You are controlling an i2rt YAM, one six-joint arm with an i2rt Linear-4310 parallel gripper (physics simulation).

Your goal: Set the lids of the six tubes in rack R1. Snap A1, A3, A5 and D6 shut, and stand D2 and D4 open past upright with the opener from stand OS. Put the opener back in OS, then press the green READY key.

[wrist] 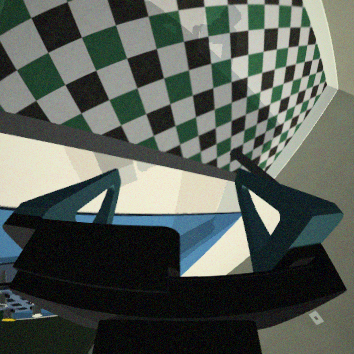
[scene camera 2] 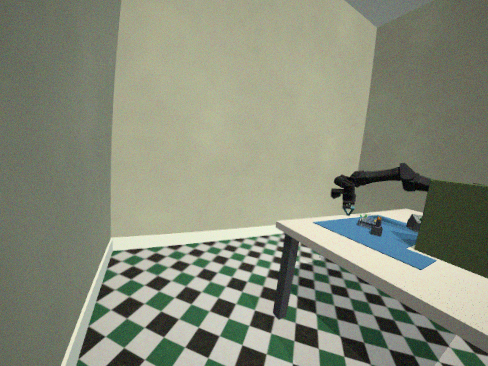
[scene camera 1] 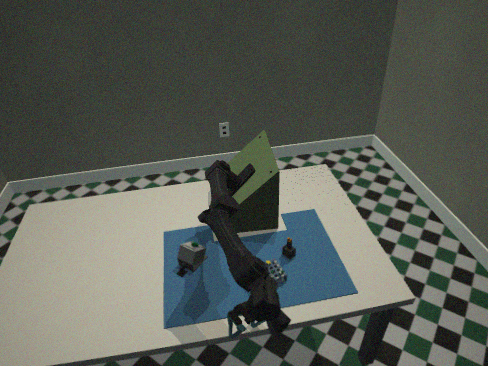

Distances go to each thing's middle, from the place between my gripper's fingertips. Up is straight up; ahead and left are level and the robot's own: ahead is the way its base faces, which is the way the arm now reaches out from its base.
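Here is the grey box with green button (scene camera 1: 191,255), and my hand is 20 mm below it, 110 mm to the left of it and 340 mm past it.
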